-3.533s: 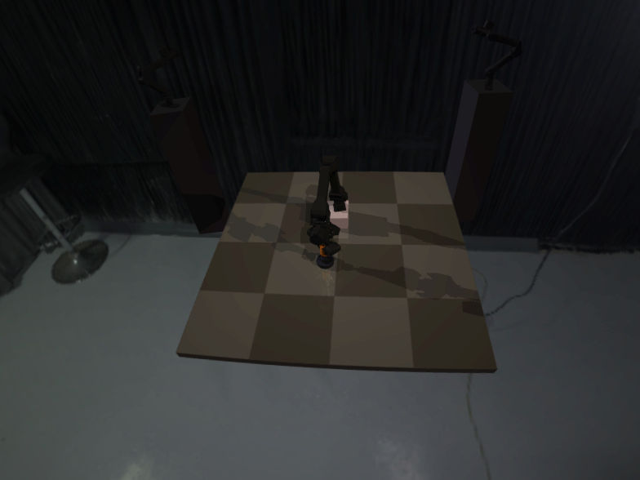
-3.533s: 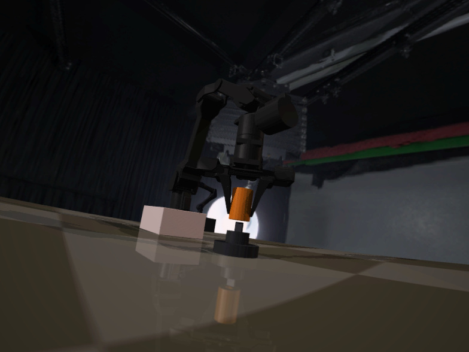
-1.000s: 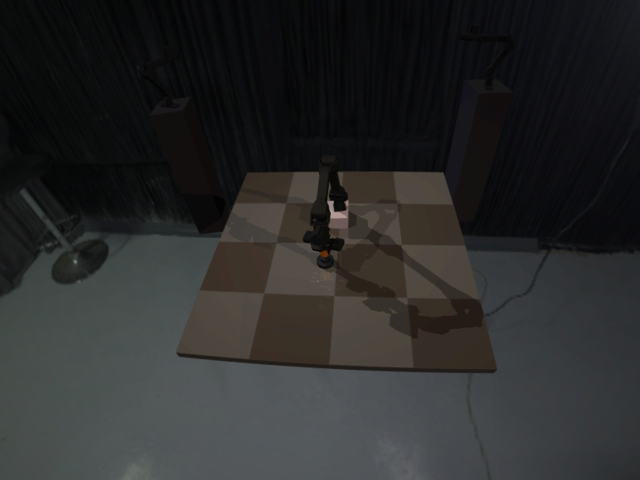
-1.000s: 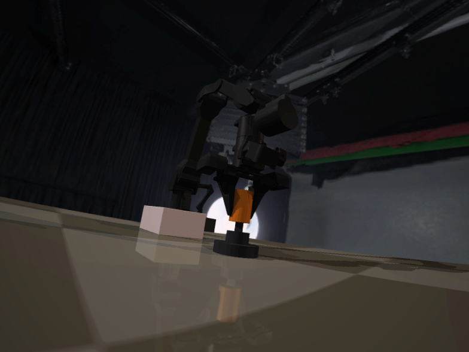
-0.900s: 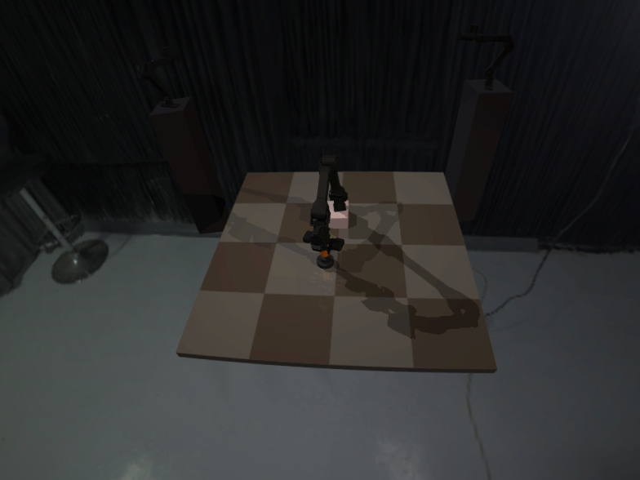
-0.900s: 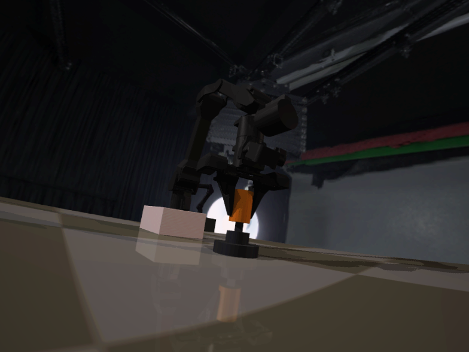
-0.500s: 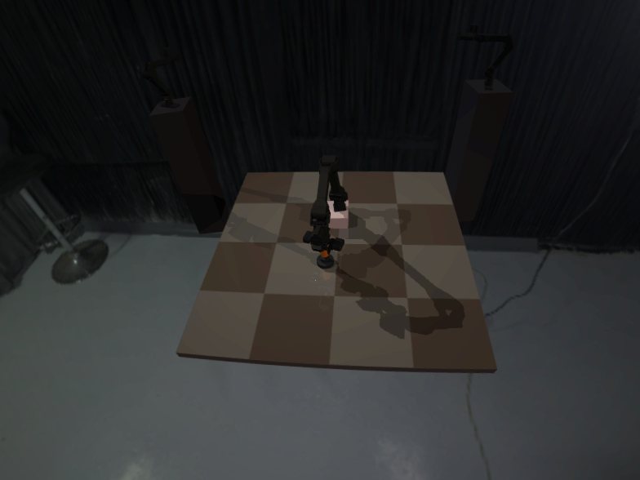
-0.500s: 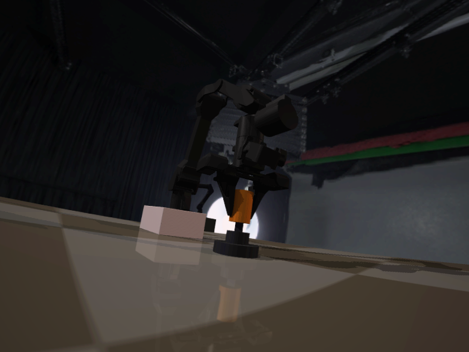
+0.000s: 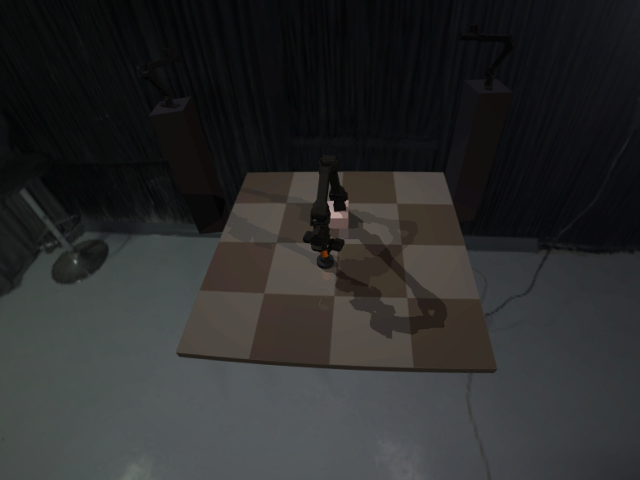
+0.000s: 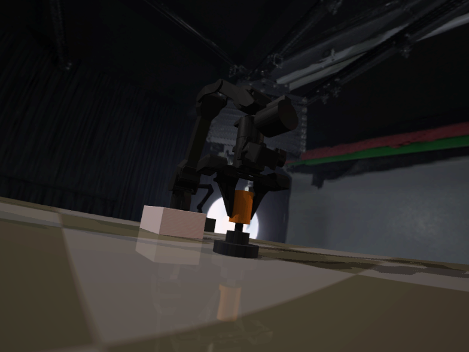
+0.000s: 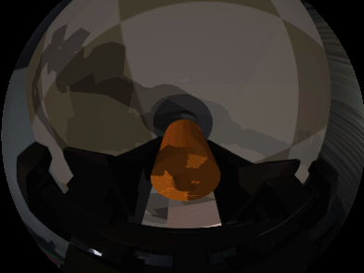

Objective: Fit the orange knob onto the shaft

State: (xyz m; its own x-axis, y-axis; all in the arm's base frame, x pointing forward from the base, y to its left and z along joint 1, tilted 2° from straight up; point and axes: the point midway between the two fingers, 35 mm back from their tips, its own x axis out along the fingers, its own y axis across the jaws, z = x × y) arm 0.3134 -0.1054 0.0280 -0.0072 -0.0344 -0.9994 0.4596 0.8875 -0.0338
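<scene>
The dark pedestal lies 4 cm below my gripper tip. From my gripper tip the other things lie so: orange knob 2 cm above.
</scene>
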